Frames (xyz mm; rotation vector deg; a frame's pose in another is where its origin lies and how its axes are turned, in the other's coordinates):
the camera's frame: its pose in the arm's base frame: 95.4 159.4 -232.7 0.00 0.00 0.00
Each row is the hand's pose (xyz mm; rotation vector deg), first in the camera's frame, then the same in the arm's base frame.
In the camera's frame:
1: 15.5 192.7 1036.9 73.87 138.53 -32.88
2: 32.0 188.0 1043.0 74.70 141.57 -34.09
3: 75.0 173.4 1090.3 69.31 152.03 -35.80
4: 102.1 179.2 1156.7 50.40 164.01 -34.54
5: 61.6 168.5 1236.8 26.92 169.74 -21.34
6: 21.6 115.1 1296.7 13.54 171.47 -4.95
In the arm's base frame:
1: 110.9 352.1 804.2 73.87 138.53 -32.88
2: 127.4 347.4 810.3 74.70 141.57 -34.09
3: 170.4 332.8 857.6 69.31 152.03 -35.80
4: 197.5 338.6 924.0 50.40 164.01 -34.54
5: 157.0 327.9 1004.1 26.92 169.74 -21.34
6: 117.0 274.5 1064.0 13.54 171.47 -4.95

